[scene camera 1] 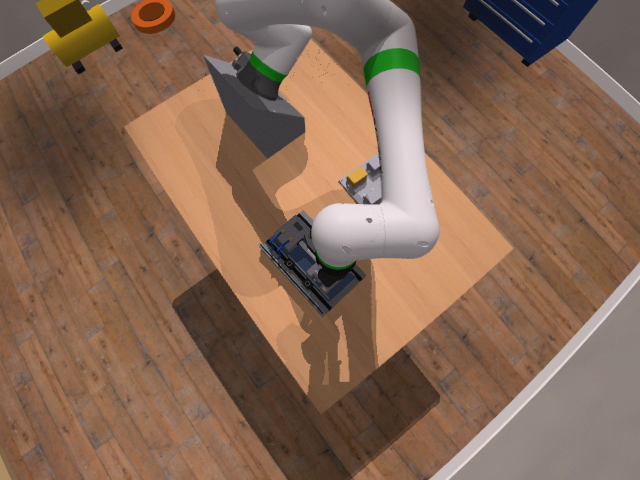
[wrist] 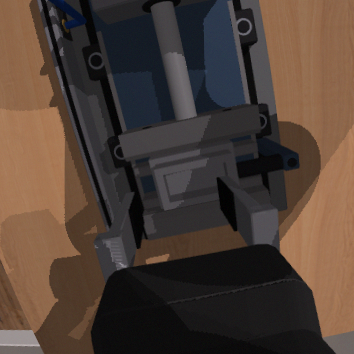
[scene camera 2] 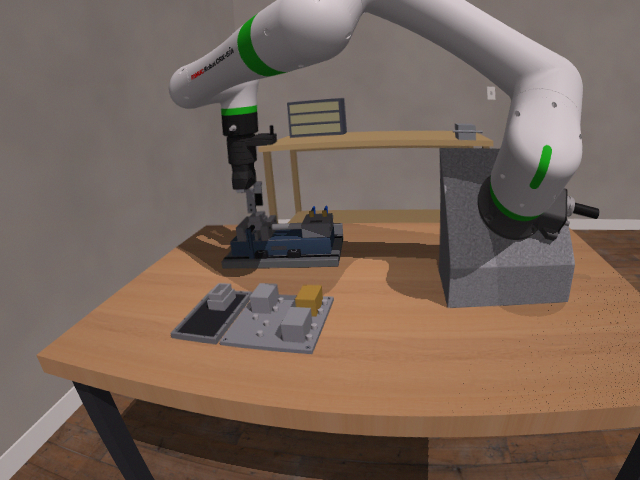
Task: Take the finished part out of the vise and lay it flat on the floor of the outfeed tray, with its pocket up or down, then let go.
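Frame: origin at the arm's base, x ahead, y left, z up, level; centimetres.
Seen in the pictures: gripper, fingertip midpoint: (wrist: 179, 199) (scene camera 2: 255, 208); arm's base, link origin: (scene camera 1: 256, 86) (scene camera 2: 511, 205).
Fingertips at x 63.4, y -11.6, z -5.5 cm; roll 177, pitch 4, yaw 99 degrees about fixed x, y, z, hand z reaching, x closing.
Offsets run from my fingertips to a thing's top centre. "*": to the spot under its first point.
The finished part @[dy +1.2, dx -0.8, dz -1.1 cm] (wrist: 195, 175) is a light grey block with a rectangular pocket facing up in the wrist view. It sits between the jaws of the blue and dark grey vise @[dy -0.4, dx -7.1, dz -2.6 cm] (scene camera 1: 302, 258) (scene camera 2: 299, 246) (wrist: 190, 132). My gripper (scene camera 2: 252, 209) (wrist: 179, 199) is open and empty, pointing down close above the part, with one finger towards each side of it. The arm hides the fingers in scene camera 1. The outfeed tray @[* dy +43.5, dx -7.2, dz -11.9 cm] (scene camera 2: 193, 338) has a grey rim and a dark floor. A grey stepped block @[dy +29.6, dx -5.4, dz -8.5 cm] (scene camera 2: 221, 298) lies at its far end. The arm hides the tray in scene camera 1.
A grey plate @[* dy +38.3, dx -15.1, dz -11.7 cm] (scene camera 2: 242, 330) with pegs stands beside the tray. It holds a yellow block @[dy +27.5, dx -24.5, dz -8.2 cm] (scene camera 1: 356, 177) (scene camera 2: 309, 298) and two grey blocks @[dy +28.5, dx -15.4, dz -8.2 cm] (scene camera 2: 264, 298) @[dy +36.4, dx -25.4, dz -8.2 cm] (scene camera 2: 296, 324). Blue handles @[* dy -7.8, dx -13.4, dz -1.6 cm] (scene camera 1: 279, 248) rise at the vise's end. The grey robot pedestal (scene camera 1: 258, 121) (scene camera 2: 509, 281) stands on the table.
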